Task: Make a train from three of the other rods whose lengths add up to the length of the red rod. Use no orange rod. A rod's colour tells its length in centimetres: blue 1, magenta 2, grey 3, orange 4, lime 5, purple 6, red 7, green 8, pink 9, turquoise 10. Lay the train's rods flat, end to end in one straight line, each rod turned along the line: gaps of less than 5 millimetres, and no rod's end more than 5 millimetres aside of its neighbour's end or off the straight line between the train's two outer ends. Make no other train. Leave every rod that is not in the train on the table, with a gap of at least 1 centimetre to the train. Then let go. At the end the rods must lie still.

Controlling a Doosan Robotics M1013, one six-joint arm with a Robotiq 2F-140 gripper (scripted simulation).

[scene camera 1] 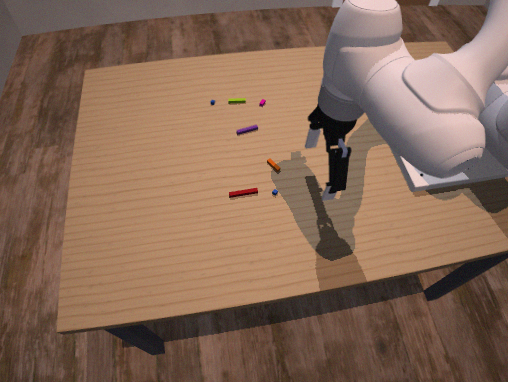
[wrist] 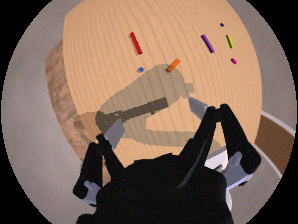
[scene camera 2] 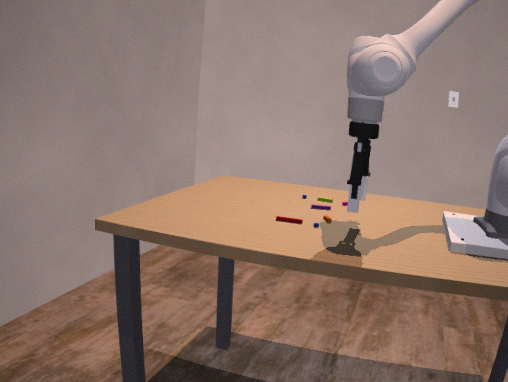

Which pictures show the gripper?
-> Scene camera 1, the wrist view and scene camera 2: all of them.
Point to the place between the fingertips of the gripper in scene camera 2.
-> At 356,205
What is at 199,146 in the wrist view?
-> The gripper.
